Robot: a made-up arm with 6 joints. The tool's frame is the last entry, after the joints.
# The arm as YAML. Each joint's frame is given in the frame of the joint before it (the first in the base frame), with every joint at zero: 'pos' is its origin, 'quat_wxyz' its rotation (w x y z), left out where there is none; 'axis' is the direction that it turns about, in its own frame. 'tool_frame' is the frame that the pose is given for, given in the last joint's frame.
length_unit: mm
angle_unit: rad
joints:
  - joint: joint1
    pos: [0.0, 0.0, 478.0]
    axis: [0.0, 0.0, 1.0]
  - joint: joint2
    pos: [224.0, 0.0, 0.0]
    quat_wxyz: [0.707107, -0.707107, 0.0, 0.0]
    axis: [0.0, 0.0, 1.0]
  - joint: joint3
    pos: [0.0, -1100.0, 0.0]
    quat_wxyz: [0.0, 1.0, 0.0, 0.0]
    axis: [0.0, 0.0, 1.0]
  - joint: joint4
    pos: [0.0, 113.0, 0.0]
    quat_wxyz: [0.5, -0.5, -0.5, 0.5]
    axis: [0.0, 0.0, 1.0]
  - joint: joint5
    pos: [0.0, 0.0, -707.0]
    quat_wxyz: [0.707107, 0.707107, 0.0, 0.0]
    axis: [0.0, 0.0, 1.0]
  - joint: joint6
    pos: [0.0, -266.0, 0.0]
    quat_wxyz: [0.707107, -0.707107, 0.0, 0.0]
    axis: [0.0, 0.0, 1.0]
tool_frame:
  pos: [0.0, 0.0, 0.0]
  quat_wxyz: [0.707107, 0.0, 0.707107, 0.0]
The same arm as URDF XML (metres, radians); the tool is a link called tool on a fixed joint. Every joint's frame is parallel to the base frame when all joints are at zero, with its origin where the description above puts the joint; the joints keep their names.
<robot name="arm">
<link name="base"/>
<link name="link1"/>
<link name="link2"/>
<link name="link3"/>
<link name="link4"/>
<link name="link5"/>
<link name="link6"/>
<link name="tool"/>
<joint name="joint1" type="continuous"><parent link="base"/><child link="link1"/><origin xyz="0.0000 0.0000 0.4780" rpy="0.0000 0.0000 0.0000"/><axis xyz="0 0 1"/></joint>
<joint name="joint2" type="continuous"><parent link="link1"/><child link="link2"/><origin xyz="0.2240 0.0000 0.0000" rpy="0.0000 0.0000 0.0000"/><axis xyz="0 1 0"/></joint>
<joint name="joint3" type="continuous"><parent link="link2"/><child link="link3"/><origin xyz="0.0000 0.0000 1.1000" rpy="0.0000 0.0000 0.0000"/><axis xyz="0 -1 0"/></joint>
<joint name="joint4" type="continuous"><parent link="link3"/><child link="link4"/><origin xyz="0.0000 0.0000 0.1130" rpy="0.0000 0.0000 0.0000"/><axis xyz="-1 0 0"/></joint>
<joint name="joint5" type="continuous"><parent link="link4"/><child link="link5"/><origin xyz="0.7070 0.0000 0.0000" rpy="0.0000 0.0000 0.0000"/><axis xyz="0 -1 0"/></joint>
<joint name="joint6" type="continuous"><parent link="link5"/><child link="link6"/><origin xyz="0.2660 0.0000 0.0000" rpy="0.0000 0.0000 0.0000"/><axis xyz="-1 0 0"/></joint>
<joint name="tool_fixed" type="fixed"><parent link="link6"/><child link="tool"/><origin xyz="0.0000 0.0000 0.0000" rpy="0.0000 0.0000 0.0000"/></joint>
</robot>

